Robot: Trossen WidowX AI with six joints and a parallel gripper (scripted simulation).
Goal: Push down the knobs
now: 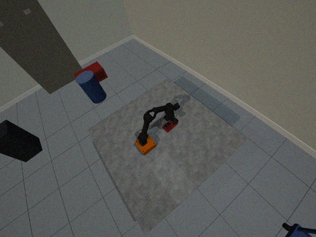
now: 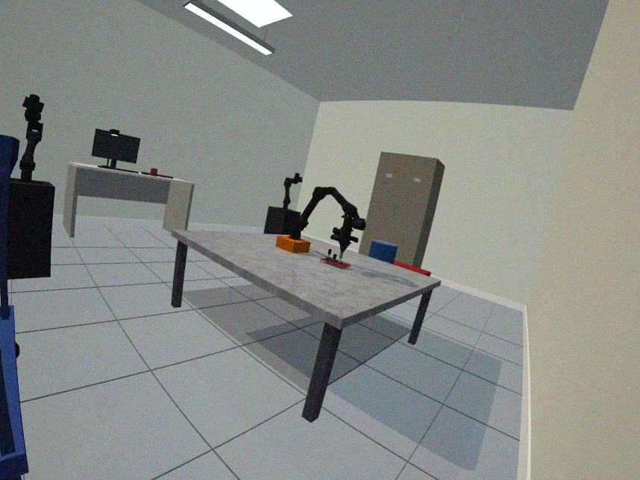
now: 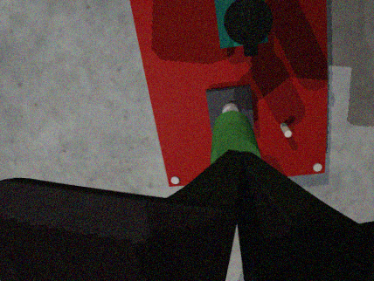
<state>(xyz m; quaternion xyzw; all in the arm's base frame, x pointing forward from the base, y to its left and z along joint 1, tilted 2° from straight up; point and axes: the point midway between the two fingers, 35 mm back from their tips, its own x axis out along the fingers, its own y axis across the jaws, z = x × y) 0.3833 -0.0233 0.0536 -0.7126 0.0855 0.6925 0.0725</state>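
The green knob is 20 mm below my gripper tip. Also, from my gripper tip: black knob 40 mm behind, 10 mm to the left, 40 mm below.
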